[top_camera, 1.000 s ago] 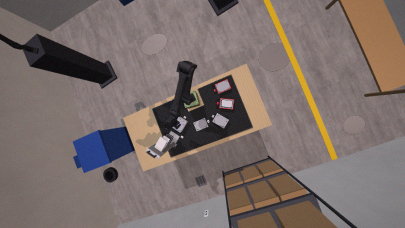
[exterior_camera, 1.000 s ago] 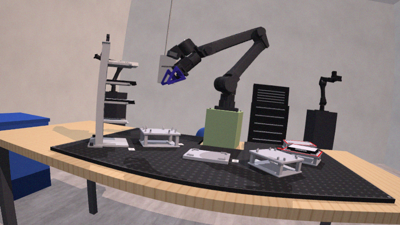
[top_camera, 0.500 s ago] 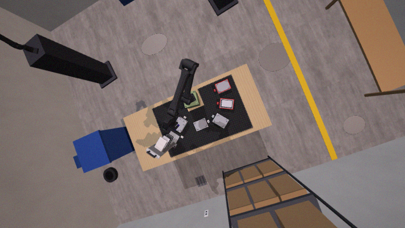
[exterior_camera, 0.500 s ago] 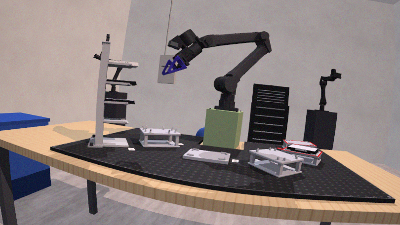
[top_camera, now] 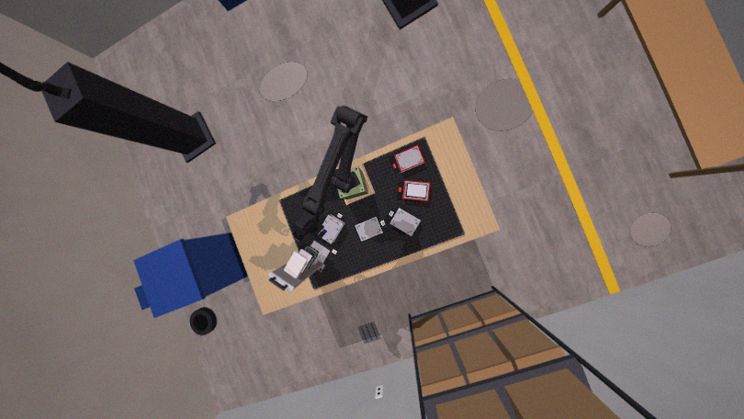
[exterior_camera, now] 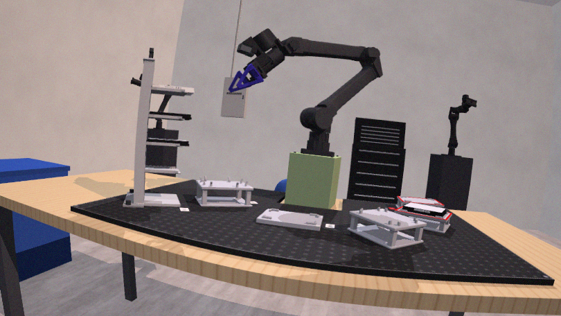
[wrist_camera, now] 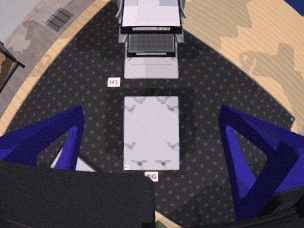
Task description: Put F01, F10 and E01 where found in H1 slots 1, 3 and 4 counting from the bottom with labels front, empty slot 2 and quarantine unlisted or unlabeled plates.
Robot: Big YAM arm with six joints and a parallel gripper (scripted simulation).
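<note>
The white well plate is 10 cm ahead of my hand, 17 cm to the right of it and 3 cm below it. From my hand the other things lie so: RG label: 5 cm behind, 8 cm to the left, 37 cm below; then plate hotel H1: 14 cm ahead, 24 cm to the right, 16 cm below; then regrip nest RG: 1 cm ahead, 1 cm to the right, 31 cm below.
</note>
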